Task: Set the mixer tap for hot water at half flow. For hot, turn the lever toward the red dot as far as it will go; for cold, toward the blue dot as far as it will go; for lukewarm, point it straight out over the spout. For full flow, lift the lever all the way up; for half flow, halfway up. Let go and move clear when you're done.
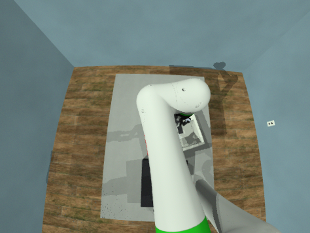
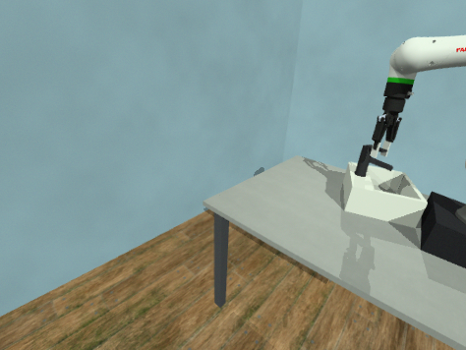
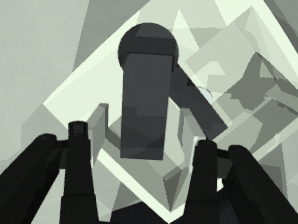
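Now: the lever 2 cm ahead of my hand and 1 cm to the right of it. Also, from my hand: white basin (7 cm behind, 5 cm to the right, 23 cm below).
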